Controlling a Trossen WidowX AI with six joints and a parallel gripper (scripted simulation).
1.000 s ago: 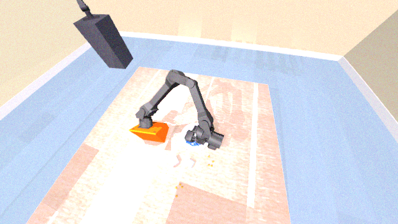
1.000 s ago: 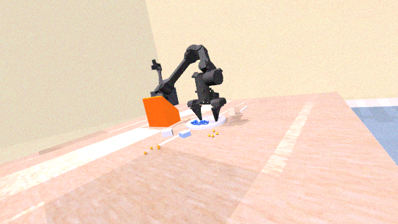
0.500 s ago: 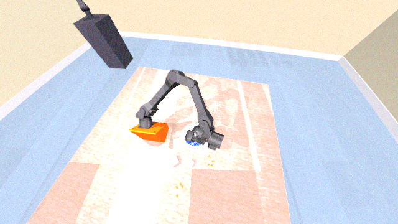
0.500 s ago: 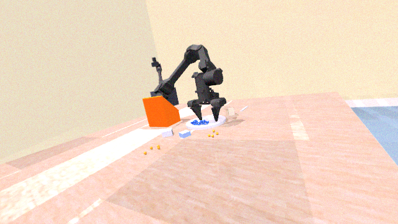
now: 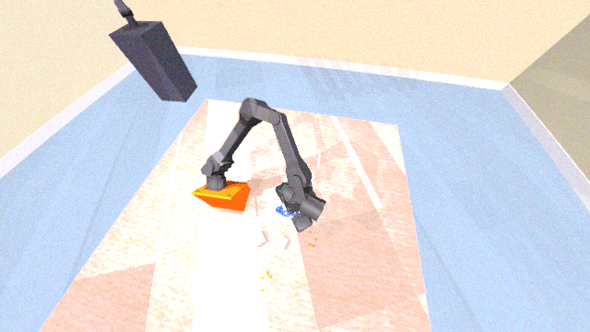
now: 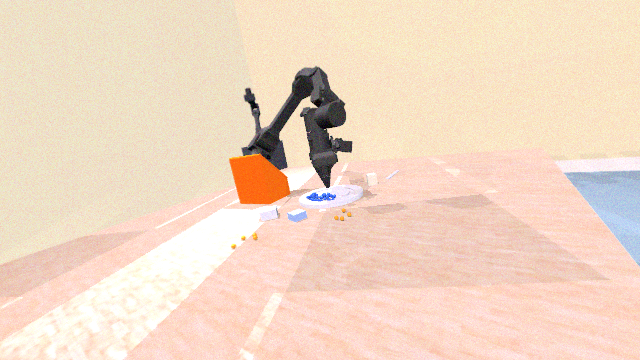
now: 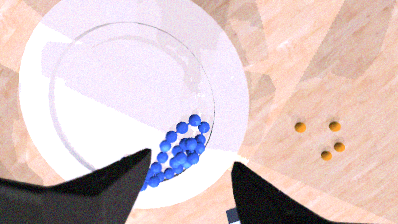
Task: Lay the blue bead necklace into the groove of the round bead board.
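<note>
My gripper tip is now 30 mm past the round white bead board, 50 mm to the right of it and 40 mm above it. The rest, counted from my gripper tip: white block 130 mm behind, 120 mm to the right, 40 mm below; light blue cube 30 mm behind, 120 mm to the right, 40 mm below; beige cube 60 mm ahead, 190 mm to the left, 30 mm below.
</note>
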